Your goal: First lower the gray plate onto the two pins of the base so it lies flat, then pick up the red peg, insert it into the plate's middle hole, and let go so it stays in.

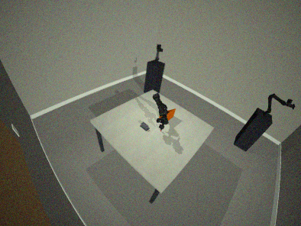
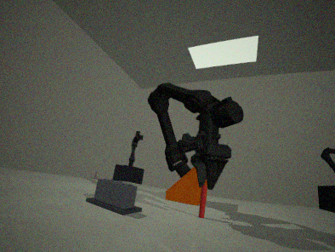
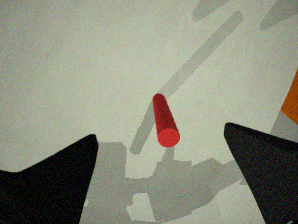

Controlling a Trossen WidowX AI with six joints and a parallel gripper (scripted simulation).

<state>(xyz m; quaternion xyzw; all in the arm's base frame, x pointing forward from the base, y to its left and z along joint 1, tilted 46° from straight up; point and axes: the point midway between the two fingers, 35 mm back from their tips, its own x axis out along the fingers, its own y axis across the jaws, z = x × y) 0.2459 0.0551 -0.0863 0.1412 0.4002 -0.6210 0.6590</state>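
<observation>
Right now the red peg is 3 cm below my gripper tip. The rest, counted from my gripper tip: dark base: 10 cm ahead, 20 cm to the right, 7 cm below; then gray plate: 10 cm ahead, 20 cm to the right, 3 cm below.
</observation>
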